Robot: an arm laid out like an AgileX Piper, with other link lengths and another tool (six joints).
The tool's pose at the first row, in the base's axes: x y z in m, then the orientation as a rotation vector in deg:
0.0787, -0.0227, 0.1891, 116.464, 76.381, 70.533
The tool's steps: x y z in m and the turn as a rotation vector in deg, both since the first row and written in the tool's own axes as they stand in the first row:
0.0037, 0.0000, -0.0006, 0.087, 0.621, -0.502
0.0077, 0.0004, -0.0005, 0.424, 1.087, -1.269
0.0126, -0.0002, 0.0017, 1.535, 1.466, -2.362
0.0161, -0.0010, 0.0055, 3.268, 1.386, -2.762
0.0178, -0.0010, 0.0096, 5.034, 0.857, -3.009
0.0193, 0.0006, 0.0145, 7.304, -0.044, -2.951
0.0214, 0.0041, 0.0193, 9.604, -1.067, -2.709
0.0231, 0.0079, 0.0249, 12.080, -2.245, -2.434
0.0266, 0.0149, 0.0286, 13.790, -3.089, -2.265
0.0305, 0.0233, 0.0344, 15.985, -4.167, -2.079
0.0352, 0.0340, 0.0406, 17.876, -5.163, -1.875
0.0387, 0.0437, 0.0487, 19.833, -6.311, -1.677
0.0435, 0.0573, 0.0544, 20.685, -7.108, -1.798
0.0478, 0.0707, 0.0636, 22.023, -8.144, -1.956
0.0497, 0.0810, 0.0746, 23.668, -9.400, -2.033
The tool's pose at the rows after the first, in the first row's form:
0.0788, -0.0195, 0.1911, 115.845, 77.172, 71.006
0.0796, -0.0162, 0.1931, 115.204, 78.335, 71.071
0.0819, -0.0113, 0.1937, 114.807, 80.414, 70.551
0.0853, -0.0074, 0.1927, 115.619, 82.248, 69.513
0.0890, -0.0054, 0.1913, 116.746, 83.770, 67.974
0.0942, -0.0042, 0.1906, 118.606, 85.297, 65.859
0.1003, -0.0034, 0.1915, 120.680, 86.622, 63.613
0.1073, -0.0029, 0.1921, 122.923, 87.975, 61.046
0.1145, -0.0026, 0.1968, 124.443, 88.898, 59.189
0.1243, -0.0023, 0.2016, 126.335, 90.094, 56.752
0.1358, -0.0023, 0.2082, 128.006, 91.033, 54.546
0.1482, -0.0026, 0.2126, 129.729, 91.933, 52.073
0.1607, -0.0039, 0.2216, 130.344, 92.327, 50.531
0.1760, -0.0051, 0.2284, 131.263, 93.028, 48.371
0.1909, -0.0068, 0.2310, 132.476, 93.779, 45.759

